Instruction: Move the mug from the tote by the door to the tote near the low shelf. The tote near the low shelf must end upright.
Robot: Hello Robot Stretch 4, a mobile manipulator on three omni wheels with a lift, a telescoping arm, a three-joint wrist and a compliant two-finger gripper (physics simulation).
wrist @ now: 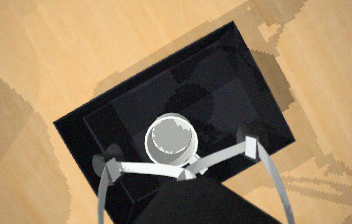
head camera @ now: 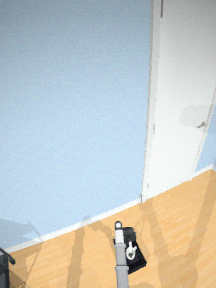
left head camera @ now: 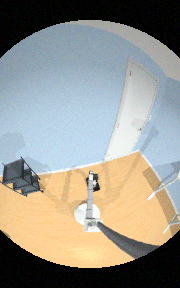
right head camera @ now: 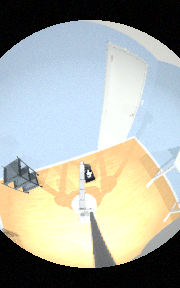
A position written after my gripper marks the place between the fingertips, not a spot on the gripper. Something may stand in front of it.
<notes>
I see my gripper (wrist: 180,146), a white mug (wrist: 171,140), a wire shelf cart (right head camera: 24,179), a black tote (wrist: 214,82) and a white door (head camera: 173,129).
The wrist view misses the wire shelf cart: it is out of frame.
</notes>
